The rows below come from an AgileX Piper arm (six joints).
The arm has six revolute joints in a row. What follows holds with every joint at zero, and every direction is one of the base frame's.
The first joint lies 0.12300 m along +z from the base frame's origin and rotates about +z.
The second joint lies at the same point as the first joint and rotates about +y.
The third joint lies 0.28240 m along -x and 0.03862 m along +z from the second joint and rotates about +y.
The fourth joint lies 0.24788 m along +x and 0.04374 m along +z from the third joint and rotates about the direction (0.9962, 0, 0.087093).
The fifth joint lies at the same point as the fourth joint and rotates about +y.
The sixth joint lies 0.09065 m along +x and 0.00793 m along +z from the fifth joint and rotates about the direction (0.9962, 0, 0.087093).
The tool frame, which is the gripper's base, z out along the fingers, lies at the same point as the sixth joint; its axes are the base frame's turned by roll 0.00, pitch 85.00 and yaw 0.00 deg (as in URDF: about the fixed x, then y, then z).
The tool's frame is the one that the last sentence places.
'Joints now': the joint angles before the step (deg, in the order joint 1, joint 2, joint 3, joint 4, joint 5, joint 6). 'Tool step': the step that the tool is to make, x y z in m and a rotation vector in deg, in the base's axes. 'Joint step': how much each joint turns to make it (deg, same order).
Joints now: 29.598 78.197 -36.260 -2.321 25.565 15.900
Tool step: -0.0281 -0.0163 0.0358 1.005 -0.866 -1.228
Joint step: 0.000 -11.477 0.154 0.285 10.097 0.854
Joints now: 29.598 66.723 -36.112 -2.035 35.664 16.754
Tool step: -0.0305 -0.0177 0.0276 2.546 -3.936 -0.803
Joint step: -0.017 -11.641 1.057 -0.015 5.924 0.692
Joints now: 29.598 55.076 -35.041 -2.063 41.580 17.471
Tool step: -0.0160 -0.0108 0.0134 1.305 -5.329 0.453
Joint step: 0.006 -6.826 0.942 -1.388 0.600 -0.228
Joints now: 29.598 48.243 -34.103 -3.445 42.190 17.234
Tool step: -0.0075 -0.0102 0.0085 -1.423 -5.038 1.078
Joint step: -1.360 -4.156 0.393 -1.806 -0.109 -2.904
